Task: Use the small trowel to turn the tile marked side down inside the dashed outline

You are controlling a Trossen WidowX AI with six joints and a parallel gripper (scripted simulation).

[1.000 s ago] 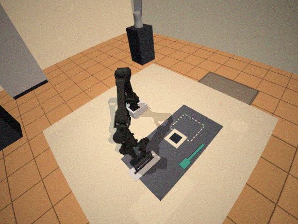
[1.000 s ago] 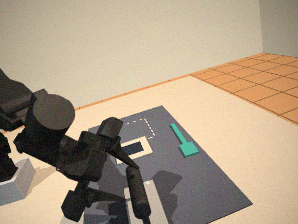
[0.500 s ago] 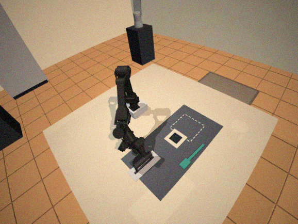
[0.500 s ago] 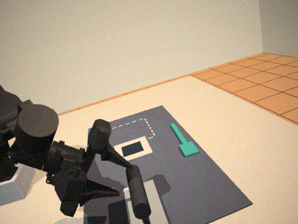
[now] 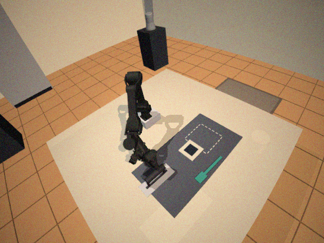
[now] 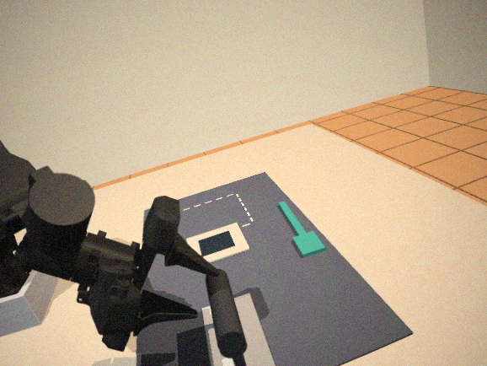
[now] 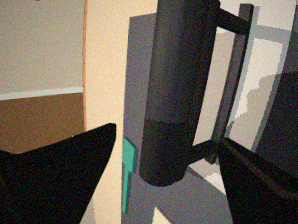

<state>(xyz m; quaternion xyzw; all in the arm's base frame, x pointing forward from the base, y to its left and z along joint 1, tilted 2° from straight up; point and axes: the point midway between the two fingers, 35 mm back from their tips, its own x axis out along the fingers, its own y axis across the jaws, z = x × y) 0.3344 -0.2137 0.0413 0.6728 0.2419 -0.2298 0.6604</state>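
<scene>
The dark-handled float lies 10 mm ahead of my gripper tip and 50 mm below it. Round my gripper tip: white tile: 20 mm ahead, 250 mm to the left, 80 mm below; teal trowel: 180 mm ahead, 210 mm to the left, 80 mm below; grey mat: 40 mm ahead, 230 mm to the left, 100 mm below.
</scene>
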